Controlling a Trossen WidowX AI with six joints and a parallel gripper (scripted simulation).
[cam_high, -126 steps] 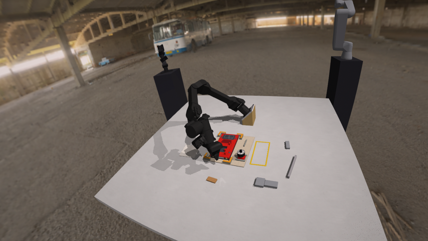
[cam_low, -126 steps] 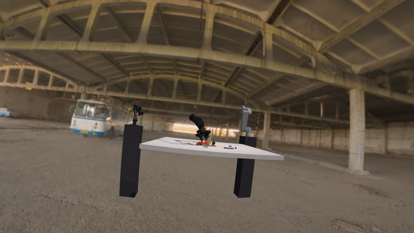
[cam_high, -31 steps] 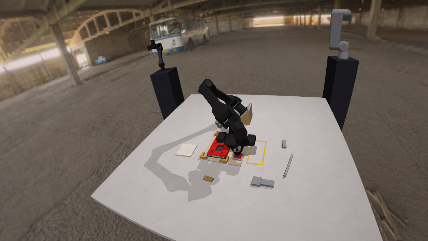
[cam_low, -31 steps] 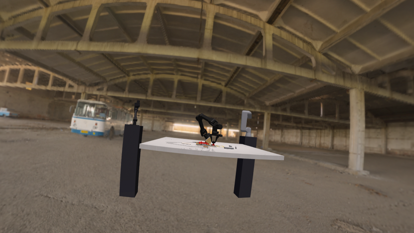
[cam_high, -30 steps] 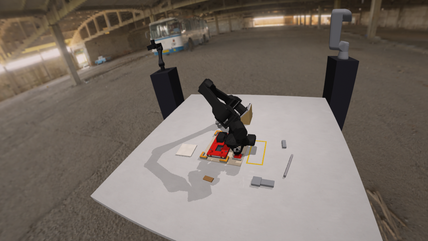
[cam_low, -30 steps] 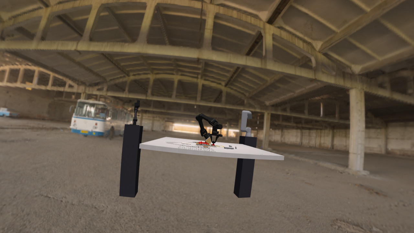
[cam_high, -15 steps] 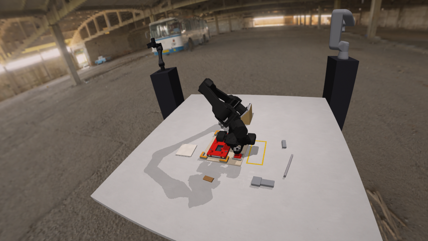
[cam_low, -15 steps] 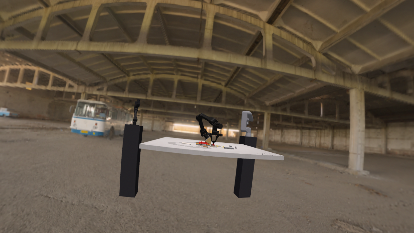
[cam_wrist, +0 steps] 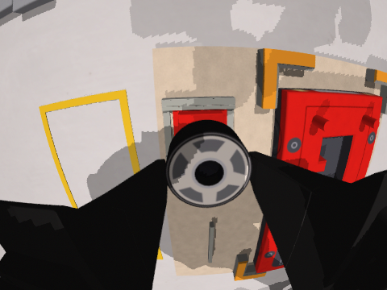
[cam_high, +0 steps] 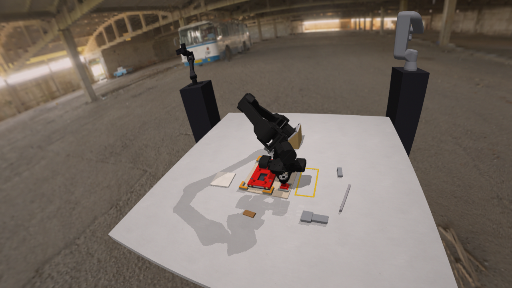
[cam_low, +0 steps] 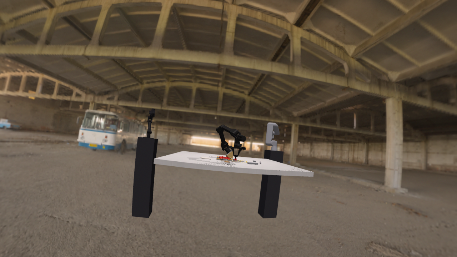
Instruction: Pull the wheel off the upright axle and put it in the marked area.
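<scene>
The upright axle is 20 mm below my gripper tip. From my gripper tip the other things lie so: brown chip (160 mm ahead, 120 mm to the right, 50 mm below); grey bar (260 mm to the left, 60 mm ahead, 50 mm below); wheel (right at my gripper tip).
</scene>
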